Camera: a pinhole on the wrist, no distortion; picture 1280 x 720 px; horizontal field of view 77.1 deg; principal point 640.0 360.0 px. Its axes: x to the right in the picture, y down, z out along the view. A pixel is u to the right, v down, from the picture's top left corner.
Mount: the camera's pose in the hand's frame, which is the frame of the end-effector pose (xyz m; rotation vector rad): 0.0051 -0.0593 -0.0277 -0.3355 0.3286 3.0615
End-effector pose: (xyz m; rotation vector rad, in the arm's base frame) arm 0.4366 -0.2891 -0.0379 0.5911 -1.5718 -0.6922
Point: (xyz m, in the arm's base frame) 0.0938 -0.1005 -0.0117
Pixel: 645 149
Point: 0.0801 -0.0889 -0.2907
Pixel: 964 531
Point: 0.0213 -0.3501 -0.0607
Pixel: 312 544
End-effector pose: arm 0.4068 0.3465 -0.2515 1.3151 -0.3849 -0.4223
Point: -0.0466 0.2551 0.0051
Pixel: 1054 119
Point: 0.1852 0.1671 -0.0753
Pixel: 705 142
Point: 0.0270 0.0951 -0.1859
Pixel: 815 465
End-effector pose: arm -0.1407 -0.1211 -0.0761 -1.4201 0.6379 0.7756
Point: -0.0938 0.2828 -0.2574
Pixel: 39 245
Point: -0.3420 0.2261 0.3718
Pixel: 1223 653
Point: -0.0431 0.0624 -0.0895
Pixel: 68 578
